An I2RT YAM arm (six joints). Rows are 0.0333 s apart.
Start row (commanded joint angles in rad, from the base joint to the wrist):
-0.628 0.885 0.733 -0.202 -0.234 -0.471
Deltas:
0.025 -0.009 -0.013 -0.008 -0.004 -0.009
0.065 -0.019 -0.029 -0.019 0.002 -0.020
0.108 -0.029 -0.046 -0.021 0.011 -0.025
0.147 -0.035 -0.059 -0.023 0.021 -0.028
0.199 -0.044 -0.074 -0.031 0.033 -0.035
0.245 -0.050 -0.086 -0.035 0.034 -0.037
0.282 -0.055 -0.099 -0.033 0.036 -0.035
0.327 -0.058 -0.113 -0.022 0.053 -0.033
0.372 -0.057 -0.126 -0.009 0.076 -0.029
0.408 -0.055 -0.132 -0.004 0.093 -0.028
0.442 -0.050 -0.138 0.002 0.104 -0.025
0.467 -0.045 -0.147 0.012 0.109 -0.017
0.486 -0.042 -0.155 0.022 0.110 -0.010
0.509 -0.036 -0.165 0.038 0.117 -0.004
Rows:
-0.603 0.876 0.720 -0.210 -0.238 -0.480
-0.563 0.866 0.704 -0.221 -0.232 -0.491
-0.520 0.856 0.687 -0.223 -0.223 -0.496
-0.481 0.850 0.674 -0.225 -0.213 -0.499
-0.429 0.841 0.659 -0.233 -0.201 -0.506
-0.383 0.835 0.647 -0.237 -0.200 -0.508
-0.346 0.830 0.634 -0.235 -0.198 -0.506
-0.301 0.827 0.620 -0.224 -0.181 -0.504
-0.256 0.828 0.607 -0.211 -0.158 -0.500
-0.220 0.830 0.601 -0.206 -0.141 -0.499
-0.186 0.835 0.595 -0.200 -0.130 -0.496
-0.161 0.840 0.586 -0.190 -0.125 -0.488
-0.142 0.843 0.578 -0.180 -0.124 -0.481
-0.119 0.849 0.568 -0.164 -0.117 -0.475

